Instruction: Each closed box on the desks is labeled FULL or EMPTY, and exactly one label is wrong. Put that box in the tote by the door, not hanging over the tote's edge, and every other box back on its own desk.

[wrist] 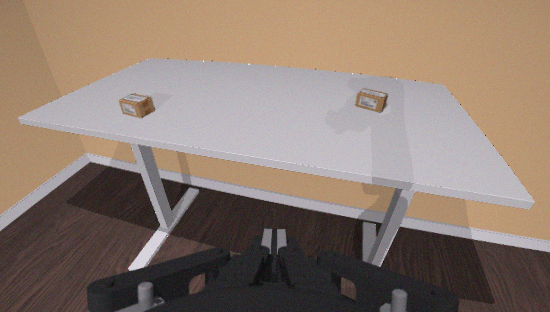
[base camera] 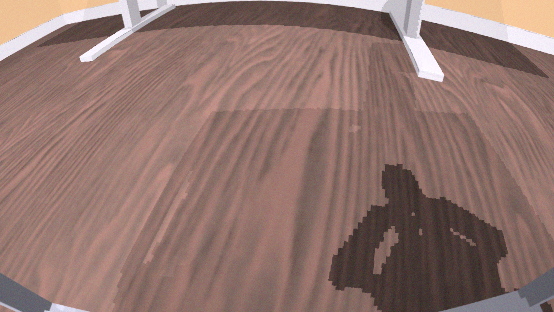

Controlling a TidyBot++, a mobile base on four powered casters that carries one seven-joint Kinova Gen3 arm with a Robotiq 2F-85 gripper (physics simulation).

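Observation:
In the wrist view a small brown closed box stands on the left part of a white desk. A second brown closed box stands on the right part of the same desk, towards its back. Both have a pale label on top and a white sticker on the front; the words are too small to read. My gripper is shut and empty, at the bottom middle of the wrist view, in front of the desk and apart from both boxes. The tote does not show in either view.
The desk's white legs stand on the floor, a left foot and a right foot in the base camera view. A tan wall with a white baseboard is behind the desk. Shadows of the arm fall on the floor and desk.

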